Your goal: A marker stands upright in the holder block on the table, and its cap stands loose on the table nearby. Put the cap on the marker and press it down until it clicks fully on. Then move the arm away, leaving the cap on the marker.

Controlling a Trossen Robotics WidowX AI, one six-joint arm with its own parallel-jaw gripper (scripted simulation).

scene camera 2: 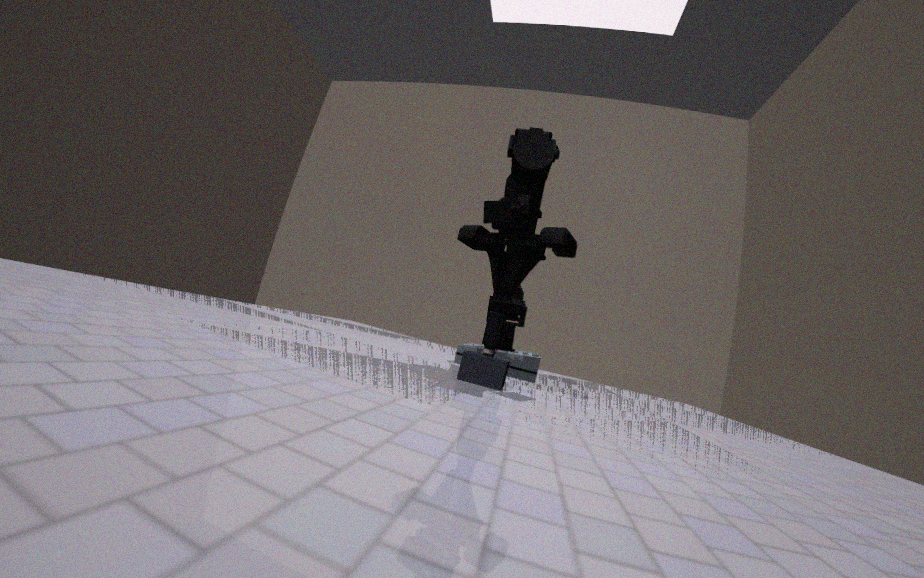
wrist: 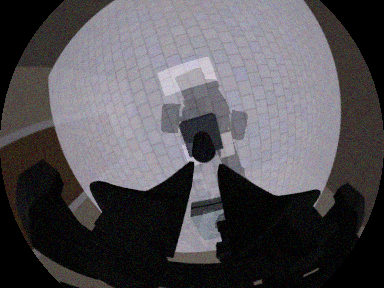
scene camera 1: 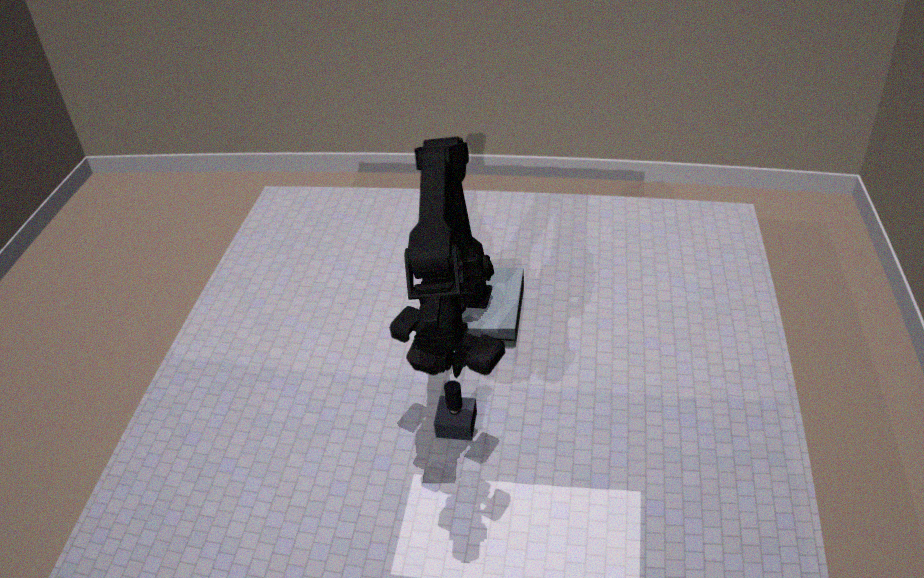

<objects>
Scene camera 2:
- my gripper
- holder block
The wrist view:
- my gripper
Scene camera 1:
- my gripper
</objects>
